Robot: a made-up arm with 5 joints.
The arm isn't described. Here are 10 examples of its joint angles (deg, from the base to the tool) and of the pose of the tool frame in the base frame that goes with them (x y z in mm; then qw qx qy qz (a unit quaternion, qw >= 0)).
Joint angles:
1: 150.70 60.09 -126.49 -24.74 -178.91
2: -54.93 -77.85 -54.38 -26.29 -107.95
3: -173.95 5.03 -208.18 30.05 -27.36
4: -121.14 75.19 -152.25 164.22 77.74
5: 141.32 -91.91 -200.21 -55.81 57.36
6: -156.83 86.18 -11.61 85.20 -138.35
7: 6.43 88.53 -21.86 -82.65 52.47
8: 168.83 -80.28 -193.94 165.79 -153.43
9: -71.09 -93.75 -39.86 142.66 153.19
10: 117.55 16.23 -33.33 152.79 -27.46
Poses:
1: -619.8 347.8 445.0 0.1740 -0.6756 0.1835 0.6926
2: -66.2 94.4 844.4 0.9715 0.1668 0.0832 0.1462
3: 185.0 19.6 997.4 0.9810 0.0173 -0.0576 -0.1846
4: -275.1 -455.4 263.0 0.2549 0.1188 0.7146 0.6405
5: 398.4 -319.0 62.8 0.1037 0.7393 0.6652 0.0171
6: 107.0 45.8 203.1 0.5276 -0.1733 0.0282 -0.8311
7: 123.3 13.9 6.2 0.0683 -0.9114 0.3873 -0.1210
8: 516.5 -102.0 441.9 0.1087 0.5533 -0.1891 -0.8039
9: -13.6 39.6 530.2 0.0518 -0.3757 -0.9234 -0.0595
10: -79.2 151.7 316.0 0.6554 0.1134 0.3597 -0.6544
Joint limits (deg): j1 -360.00..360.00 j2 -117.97..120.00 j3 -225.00..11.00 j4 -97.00..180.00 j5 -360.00..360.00
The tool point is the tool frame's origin. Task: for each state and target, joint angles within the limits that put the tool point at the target. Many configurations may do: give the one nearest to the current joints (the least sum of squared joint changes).
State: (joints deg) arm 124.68 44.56 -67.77 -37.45 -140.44
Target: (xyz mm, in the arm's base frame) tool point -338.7 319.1 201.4
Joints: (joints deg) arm 136.71 37.76 -44.81 -42.52 -140.44
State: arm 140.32 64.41 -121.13 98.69 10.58
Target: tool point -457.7 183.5 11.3
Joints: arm 158.15 75.51 -112.24 100.66 10.58
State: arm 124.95 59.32 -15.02 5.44 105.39
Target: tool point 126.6 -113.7 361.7
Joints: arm 138.07 108.55 11.00 45.75 105.39
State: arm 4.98 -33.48 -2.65 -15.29 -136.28
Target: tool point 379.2 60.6 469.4
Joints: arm 9.08 -17.67 -29.06 -13.91 -136.28
